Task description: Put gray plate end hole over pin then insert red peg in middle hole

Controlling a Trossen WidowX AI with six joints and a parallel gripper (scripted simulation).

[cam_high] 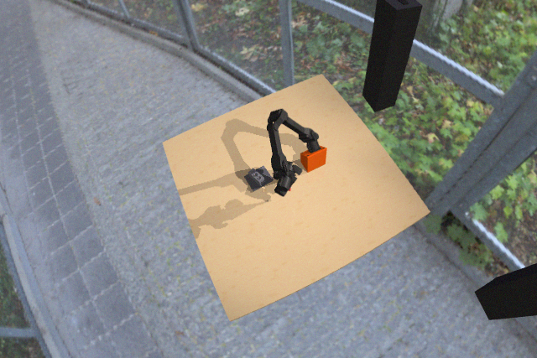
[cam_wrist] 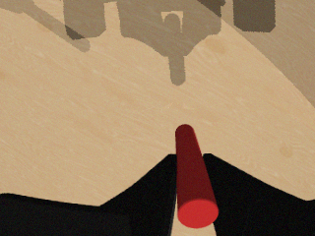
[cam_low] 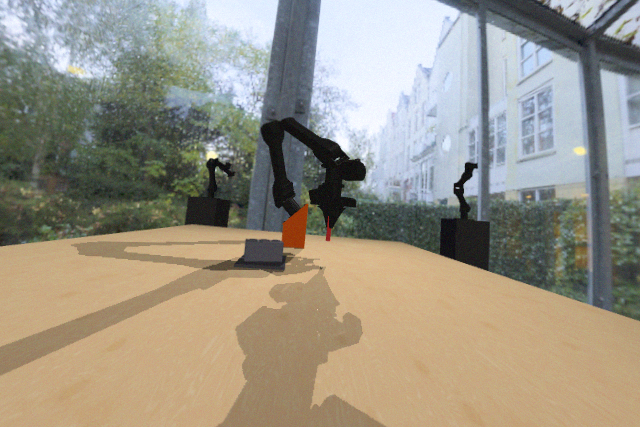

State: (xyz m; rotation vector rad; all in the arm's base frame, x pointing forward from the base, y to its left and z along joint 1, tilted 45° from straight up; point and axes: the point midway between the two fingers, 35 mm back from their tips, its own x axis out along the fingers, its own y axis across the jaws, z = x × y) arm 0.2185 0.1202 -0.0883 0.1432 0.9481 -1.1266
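My gripper tip is 150 mm short of the gray plate, 170 mm to the left of it and 50 mm above it. Also, from my gripper tip: dark flat base: 140 mm ahead, 150 mm to the right, 90 mm below; red peg: right at my gripper tip.
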